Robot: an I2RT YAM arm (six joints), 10 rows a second.
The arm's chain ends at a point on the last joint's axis. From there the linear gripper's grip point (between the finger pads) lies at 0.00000 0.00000 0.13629 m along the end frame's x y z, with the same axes.
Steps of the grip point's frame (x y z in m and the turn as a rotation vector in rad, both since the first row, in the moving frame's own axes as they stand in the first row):
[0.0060, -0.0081, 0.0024, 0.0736, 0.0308, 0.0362]
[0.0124, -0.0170, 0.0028, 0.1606, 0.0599, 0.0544]
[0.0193, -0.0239, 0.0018, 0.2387, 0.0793, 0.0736]
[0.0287, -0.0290, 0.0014, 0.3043, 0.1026, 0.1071]
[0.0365, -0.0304, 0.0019, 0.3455, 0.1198, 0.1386]
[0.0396, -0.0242, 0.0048, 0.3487, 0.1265, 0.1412]
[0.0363, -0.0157, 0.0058, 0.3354, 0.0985, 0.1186]
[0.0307, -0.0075, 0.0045, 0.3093, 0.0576, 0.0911]
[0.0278, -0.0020, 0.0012, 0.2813, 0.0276, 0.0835]
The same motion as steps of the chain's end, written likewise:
[0.0016, 0.0018, 0.0028, 0.0736, 0.0308, 0.0362]
[0.0037, 0.0045, 0.0048, 0.1606, 0.0599, 0.0544]
[0.0074, 0.0079, 0.0061, 0.2387, 0.0793, 0.0736]
[0.0128, 0.0109, 0.0084, 0.3043, 0.1026, 0.1071]
[0.0174, 0.0144, 0.0109, 0.3455, 0.1198, 0.1386]
[0.0195, 0.0209, 0.0141, 0.3487, 0.1265, 0.1412]
[0.0205, 0.0282, 0.0140, 0.3354, 0.0985, 0.1186]
[0.0211, 0.0336, 0.0112, 0.3093, 0.0576, 0.0911]
[0.0225, 0.0356, 0.0066, 0.2813, 0.0276, 0.0835]

